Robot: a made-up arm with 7 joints.
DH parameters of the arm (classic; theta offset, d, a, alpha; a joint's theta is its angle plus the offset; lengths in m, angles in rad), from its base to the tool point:
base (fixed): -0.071 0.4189 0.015 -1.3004
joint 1: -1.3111 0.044 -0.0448 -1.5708
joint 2: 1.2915 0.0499 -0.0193 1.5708
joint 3: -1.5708 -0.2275 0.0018 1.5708
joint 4: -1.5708 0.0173 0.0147 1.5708
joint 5: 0 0.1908 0.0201 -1.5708
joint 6: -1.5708 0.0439 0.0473 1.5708
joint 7: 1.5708 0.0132 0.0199 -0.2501
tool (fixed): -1.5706 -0.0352 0 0
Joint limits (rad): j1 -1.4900..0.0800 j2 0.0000..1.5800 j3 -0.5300..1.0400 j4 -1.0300..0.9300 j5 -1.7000..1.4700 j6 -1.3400..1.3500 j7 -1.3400..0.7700
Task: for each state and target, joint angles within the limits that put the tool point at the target. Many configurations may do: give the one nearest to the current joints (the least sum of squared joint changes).
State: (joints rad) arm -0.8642 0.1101 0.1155 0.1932 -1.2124 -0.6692 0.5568
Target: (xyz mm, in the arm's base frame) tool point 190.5 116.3 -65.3
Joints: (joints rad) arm -0.2987 0.0386 0.1561 0.8277 -1.2080 -0.5429 0.3877
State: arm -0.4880 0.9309 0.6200 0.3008 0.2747 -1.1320 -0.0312
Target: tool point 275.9 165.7 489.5
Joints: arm -0.6188 0.9329 0.1536 -0.3348 0.5292 -1.2583 -0.1075
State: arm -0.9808 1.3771 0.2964 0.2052 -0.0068 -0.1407 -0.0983
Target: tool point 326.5 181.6 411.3
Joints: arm -0.3273 1.1149 -0.1174 -0.4642 0.1527 -0.3488 -0.0973
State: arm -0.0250 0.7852 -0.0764 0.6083 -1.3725 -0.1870 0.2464
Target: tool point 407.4 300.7 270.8
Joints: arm -0.6559 0.8798 -0.0235 0.3354 -1.3615 -0.2226 0.2103
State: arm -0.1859 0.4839 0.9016 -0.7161 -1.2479 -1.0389 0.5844
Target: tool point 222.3 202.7 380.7
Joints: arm -0.2685 0.4148 0.5540 -1.0078 -1.3551 -0.9674 0.6223
